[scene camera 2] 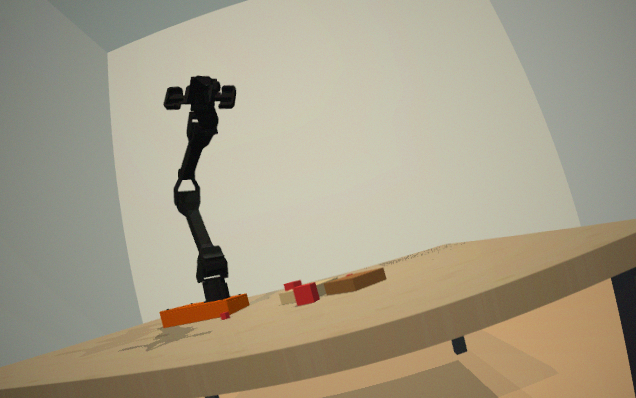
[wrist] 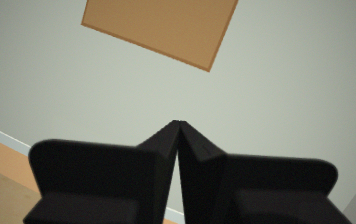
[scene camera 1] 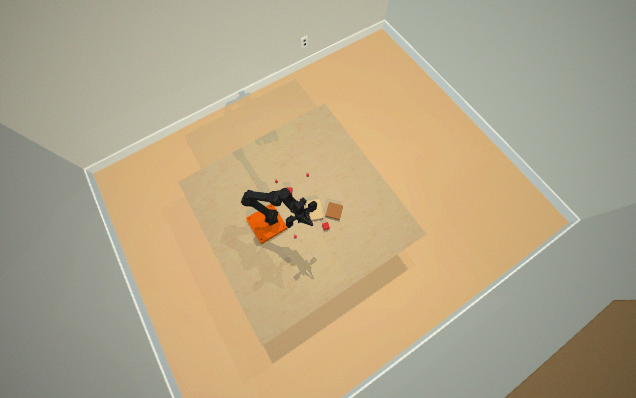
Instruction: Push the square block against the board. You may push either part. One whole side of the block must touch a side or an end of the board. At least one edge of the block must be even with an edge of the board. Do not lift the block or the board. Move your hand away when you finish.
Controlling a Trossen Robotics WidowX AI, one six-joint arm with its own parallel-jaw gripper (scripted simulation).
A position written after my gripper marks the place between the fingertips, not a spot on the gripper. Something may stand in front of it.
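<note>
Holding nothing, my gripper point(scene camera 2: 192, 78) point(wrist: 178, 126) is shut. A brown square block point(scene camera 2: 354, 282) is visible; in the wrist view the block is out of frame.
</note>
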